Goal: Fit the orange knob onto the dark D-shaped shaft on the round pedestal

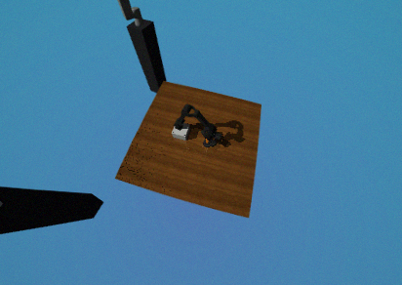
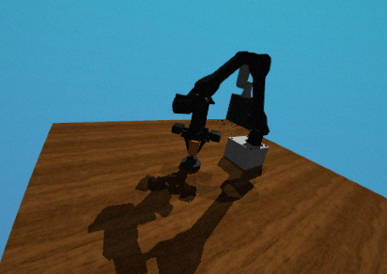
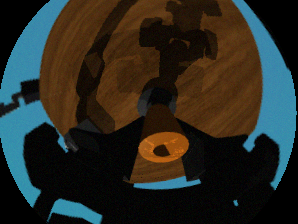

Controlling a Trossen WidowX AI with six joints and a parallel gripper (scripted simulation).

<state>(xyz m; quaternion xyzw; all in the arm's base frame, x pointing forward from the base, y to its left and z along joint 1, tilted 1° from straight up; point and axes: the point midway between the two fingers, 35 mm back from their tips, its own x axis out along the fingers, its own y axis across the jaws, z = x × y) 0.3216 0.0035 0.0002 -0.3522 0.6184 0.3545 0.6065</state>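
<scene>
The orange knob lies 2 cm above my gripper tip. Round my gripper tip: round dark pedestal 4 cm below.
</scene>
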